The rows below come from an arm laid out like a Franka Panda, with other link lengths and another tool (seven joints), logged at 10 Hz.
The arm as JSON. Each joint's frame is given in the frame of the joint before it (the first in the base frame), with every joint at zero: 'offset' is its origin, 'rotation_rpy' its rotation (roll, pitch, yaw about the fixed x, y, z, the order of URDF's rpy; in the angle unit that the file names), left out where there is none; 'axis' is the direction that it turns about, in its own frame. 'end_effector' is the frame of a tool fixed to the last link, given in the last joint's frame.
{
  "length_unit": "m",
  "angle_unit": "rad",
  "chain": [
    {
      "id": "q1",
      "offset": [
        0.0,
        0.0,
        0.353
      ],
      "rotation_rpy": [
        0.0,
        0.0,
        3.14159
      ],
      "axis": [
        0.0,
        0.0,
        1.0
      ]
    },
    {
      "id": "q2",
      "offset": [
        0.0,
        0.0,
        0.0
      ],
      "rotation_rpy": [
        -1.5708,
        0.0,
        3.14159
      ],
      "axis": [
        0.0,
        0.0,
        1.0
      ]
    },
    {
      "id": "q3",
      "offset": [
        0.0,
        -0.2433,
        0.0
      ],
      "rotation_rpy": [
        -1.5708,
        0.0,
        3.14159
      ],
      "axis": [
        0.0,
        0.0,
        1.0
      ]
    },
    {
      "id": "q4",
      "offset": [
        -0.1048,
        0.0,
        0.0
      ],
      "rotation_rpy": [
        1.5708,
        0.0,
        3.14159
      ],
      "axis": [
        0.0,
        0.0,
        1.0
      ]
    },
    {
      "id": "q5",
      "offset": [
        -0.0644,
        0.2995,
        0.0
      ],
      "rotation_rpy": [
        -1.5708,
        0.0,
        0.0
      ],
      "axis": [
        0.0,
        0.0,
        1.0
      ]
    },
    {
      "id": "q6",
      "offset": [
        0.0,
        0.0,
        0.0
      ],
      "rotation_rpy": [
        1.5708,
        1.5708,
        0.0
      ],
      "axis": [
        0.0,
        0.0,
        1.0
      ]
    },
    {
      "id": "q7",
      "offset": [
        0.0,
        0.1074,
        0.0
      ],
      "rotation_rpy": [
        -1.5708,
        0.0,
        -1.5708
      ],
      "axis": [
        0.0,
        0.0,
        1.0
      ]
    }
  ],
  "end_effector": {
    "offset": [
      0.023,
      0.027,
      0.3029
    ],
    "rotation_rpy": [
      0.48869,
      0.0,
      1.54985
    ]
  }
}
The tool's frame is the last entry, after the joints.
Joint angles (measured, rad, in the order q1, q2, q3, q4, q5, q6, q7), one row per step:
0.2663 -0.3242 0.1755 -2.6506 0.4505 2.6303 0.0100
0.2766 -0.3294 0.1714 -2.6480 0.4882 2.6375 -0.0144
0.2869 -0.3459 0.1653 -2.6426 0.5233 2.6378 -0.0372
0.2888 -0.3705 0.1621 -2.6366 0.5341 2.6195 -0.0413
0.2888 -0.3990 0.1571 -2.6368 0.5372 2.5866 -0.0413
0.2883 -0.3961 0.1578 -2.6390 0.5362 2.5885 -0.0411
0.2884 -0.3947 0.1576 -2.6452 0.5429 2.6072 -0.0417
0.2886 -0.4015 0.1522 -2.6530 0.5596 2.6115 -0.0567
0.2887 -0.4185 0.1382 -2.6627 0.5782 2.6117 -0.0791
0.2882 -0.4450 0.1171 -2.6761 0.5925 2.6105 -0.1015
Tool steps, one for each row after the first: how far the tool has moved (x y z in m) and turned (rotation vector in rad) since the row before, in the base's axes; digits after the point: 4 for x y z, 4 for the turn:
0.0019 0.0054 0.0059 0.0242 -0.0108 0.0013
0.0029 0.0056 0.0114 0.0272 -0.0179 0.0019
0.0003 0.0029 0.0119 0.0157 -0.0098 0.0019
-0.0046 0.0006 0.0083 0.0094 0.0051 0.0047
-0.0006 -0.0006 -0.0022 -0.0025 0.0027 -0.0002
0.0029 -0.0014 -0.0003 0.0032 -0.0088 -0.0106
0.0003 -0.0022 0.0010 0.0089 -0.0034 -0.0039
0.0014 -0.0050 0.0045 0.0135 -0.0090 -0.0052
0.0022 -0.0080 0.0070 0.0147 -0.0140 -0.0091

